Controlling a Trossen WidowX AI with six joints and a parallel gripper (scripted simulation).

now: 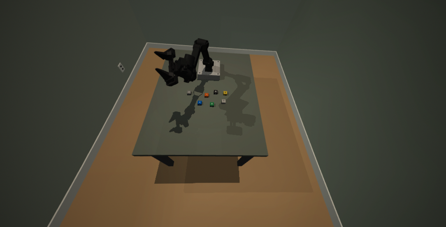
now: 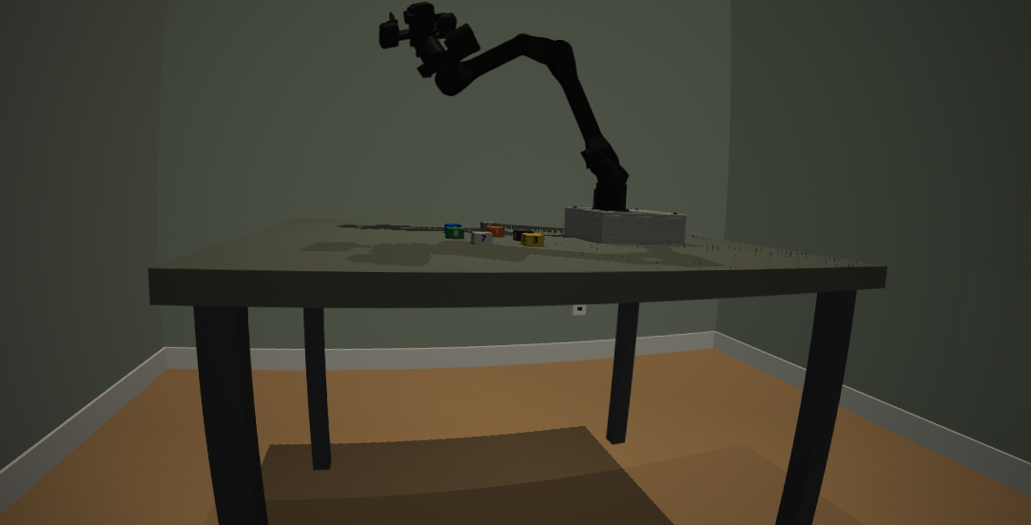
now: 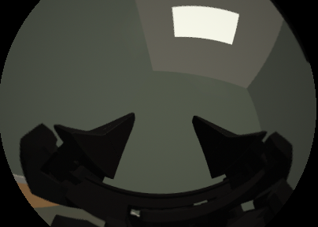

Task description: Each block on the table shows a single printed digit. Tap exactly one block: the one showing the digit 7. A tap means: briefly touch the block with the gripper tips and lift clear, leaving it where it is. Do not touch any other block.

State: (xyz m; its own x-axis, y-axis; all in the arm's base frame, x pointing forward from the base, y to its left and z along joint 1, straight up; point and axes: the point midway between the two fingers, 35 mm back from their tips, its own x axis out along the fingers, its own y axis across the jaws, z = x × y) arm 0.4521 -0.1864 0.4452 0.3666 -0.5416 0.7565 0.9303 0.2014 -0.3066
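My gripper tip is now 150 mm past the white block, 350 mm to the right of it and 520 mm above it. Also, from my gripper tip: grey block: 220 mm behind, 50 mm to the left, 520 mm below; then blue block: 120 mm behind, 150 mm to the left, 520 mm below; then green block: 110 mm behind, 250 mm to the left, 520 mm below.
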